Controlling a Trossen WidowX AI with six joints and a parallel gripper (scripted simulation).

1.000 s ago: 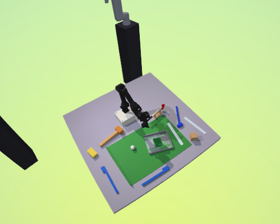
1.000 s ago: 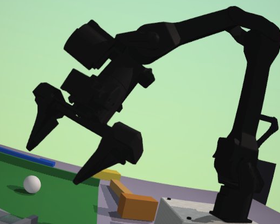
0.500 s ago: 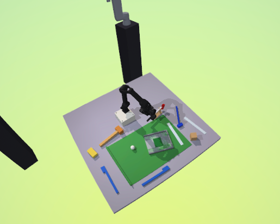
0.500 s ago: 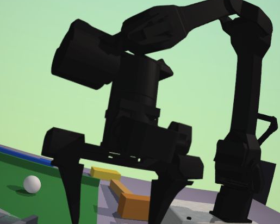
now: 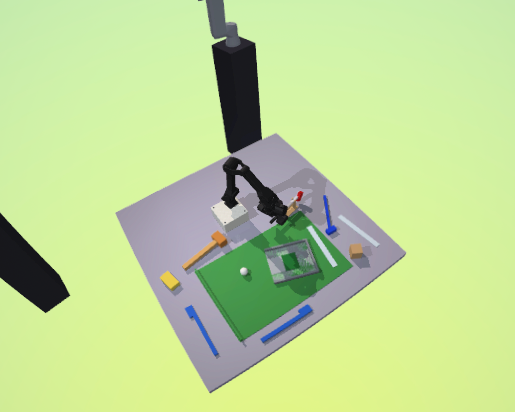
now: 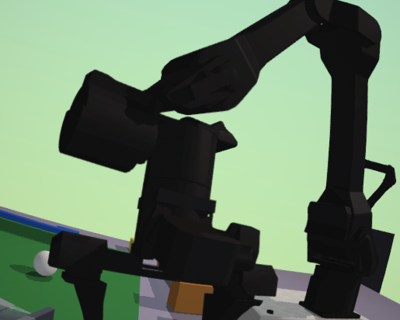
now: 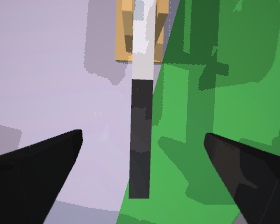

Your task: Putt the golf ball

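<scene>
Right now my gripper tip is 2 cm past the red putter and 11 cm to the right of it. From my gripper tip the other things lie so: white golf ball (12 cm ahead, 35 cm to the right, 3 cm below); wooden stand (2 cm behind, 13 cm to the left, 3 cm below); tan block (47 cm ahead, 17 cm to the left, 3 cm below).
</scene>
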